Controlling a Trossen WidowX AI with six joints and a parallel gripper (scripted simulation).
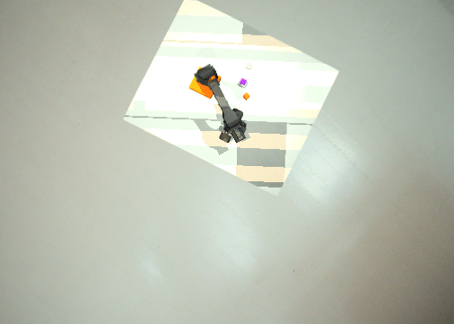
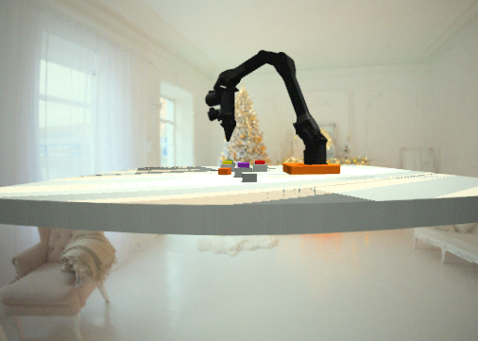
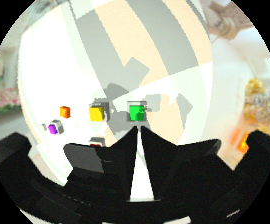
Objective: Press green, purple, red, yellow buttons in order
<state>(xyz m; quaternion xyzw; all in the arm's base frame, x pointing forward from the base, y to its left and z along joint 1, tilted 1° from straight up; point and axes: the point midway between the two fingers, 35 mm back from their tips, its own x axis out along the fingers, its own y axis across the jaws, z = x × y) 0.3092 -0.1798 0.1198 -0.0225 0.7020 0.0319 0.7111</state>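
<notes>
Now: the purple button 290 mm to the left of my gripper tip, 90 mm behind it and 80 mm below it. From my gripper tip the other things lie so: red button (130 mm behind, 120 mm to the left, 90 mm below); green button (80 mm below); yellow button (100 mm to the left, 80 mm below, 10 mm behind).
</notes>
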